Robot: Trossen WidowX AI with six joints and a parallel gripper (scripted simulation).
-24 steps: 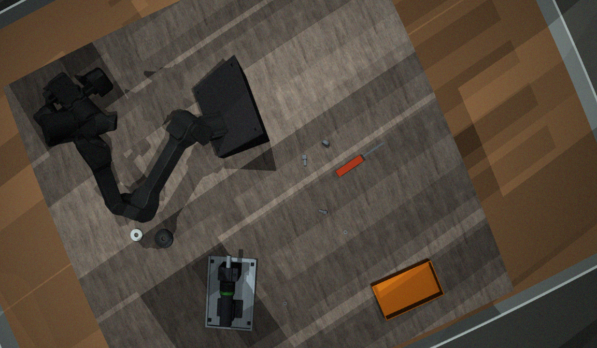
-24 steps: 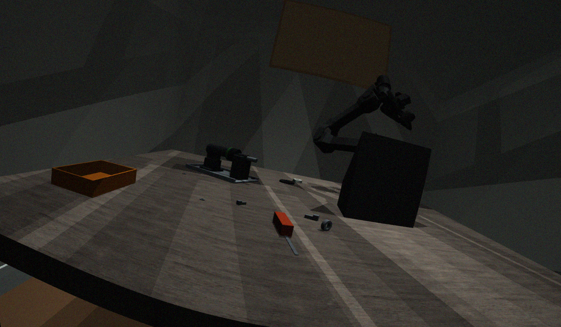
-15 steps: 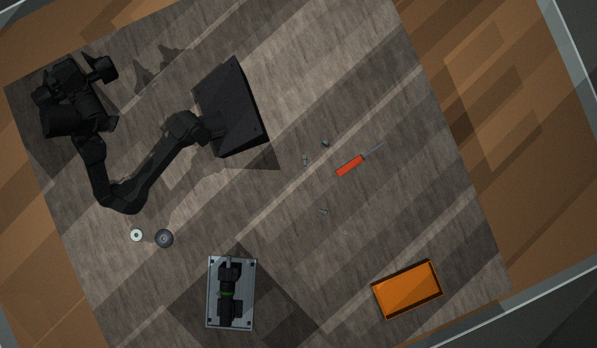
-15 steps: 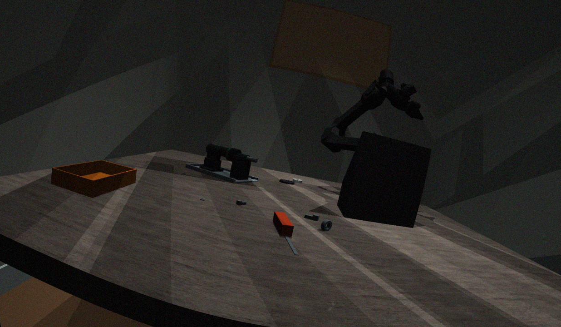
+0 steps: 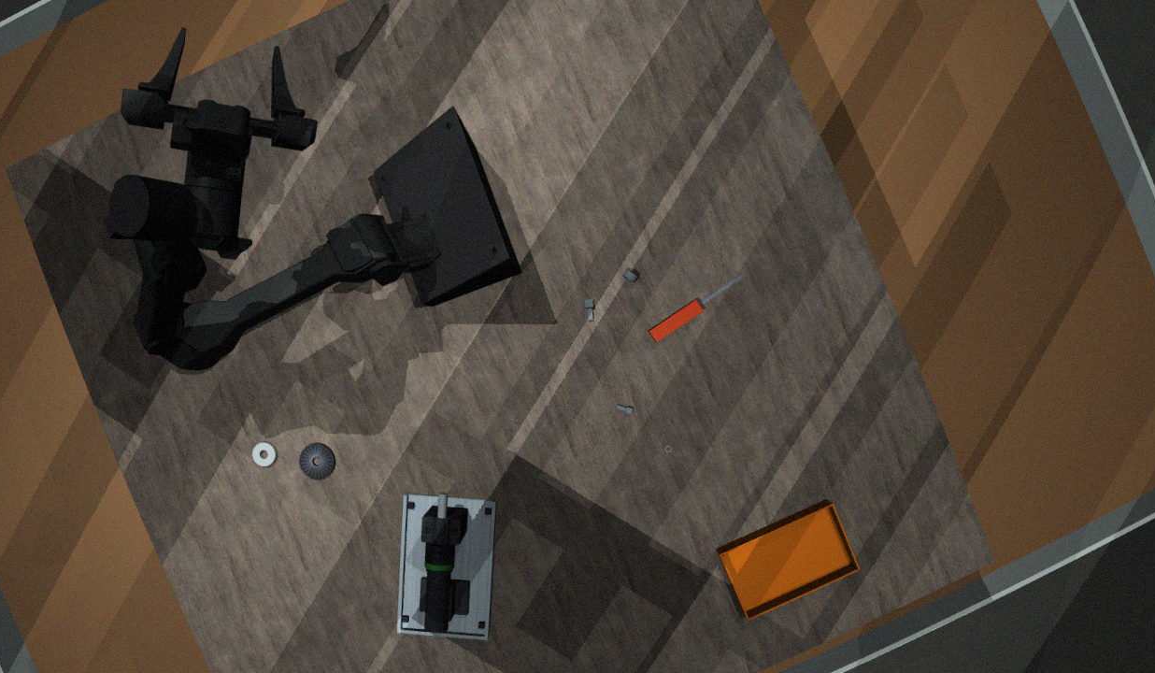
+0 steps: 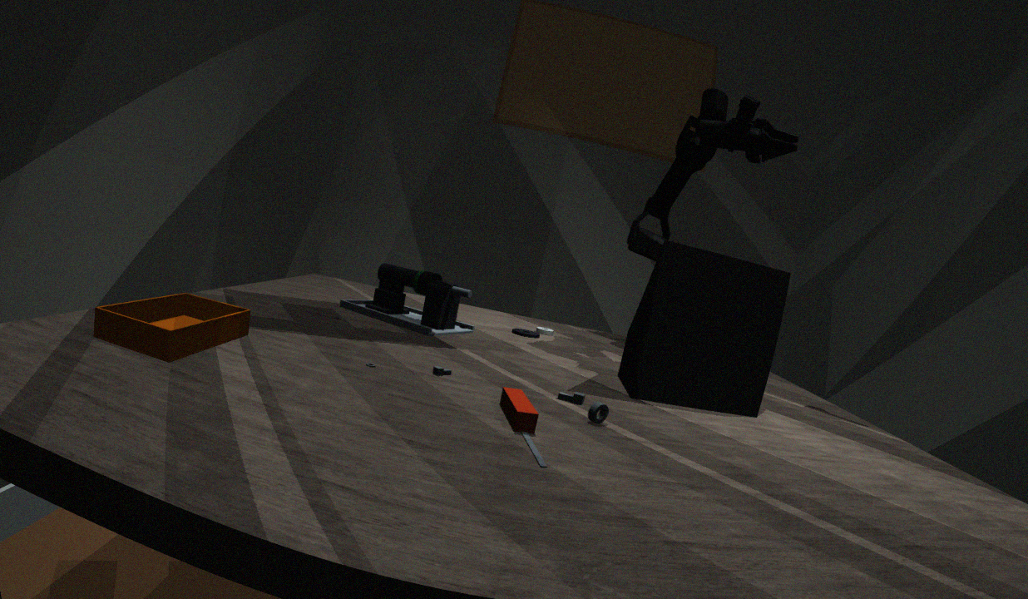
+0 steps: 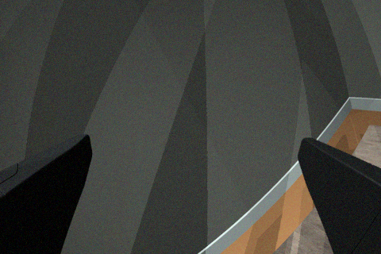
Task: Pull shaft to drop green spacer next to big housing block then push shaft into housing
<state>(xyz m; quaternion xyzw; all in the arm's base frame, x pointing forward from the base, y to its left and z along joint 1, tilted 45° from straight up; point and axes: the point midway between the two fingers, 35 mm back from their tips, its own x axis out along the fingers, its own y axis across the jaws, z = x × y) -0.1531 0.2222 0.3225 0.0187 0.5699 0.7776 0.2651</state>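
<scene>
Right now the grey shaft is 630 mm ahead of my gripper tip, 120 mm to the right of it and 420 mm below it. Also, from my gripper tip: red-handled screwdriver 450 mm ahead, 400 mm to the left, 490 mm below; then nut 360 mm ahead, 320 mm to the left, 490 mm below; then dark round piece 440 mm ahead, 270 mm to the right, 500 mm below.
</scene>
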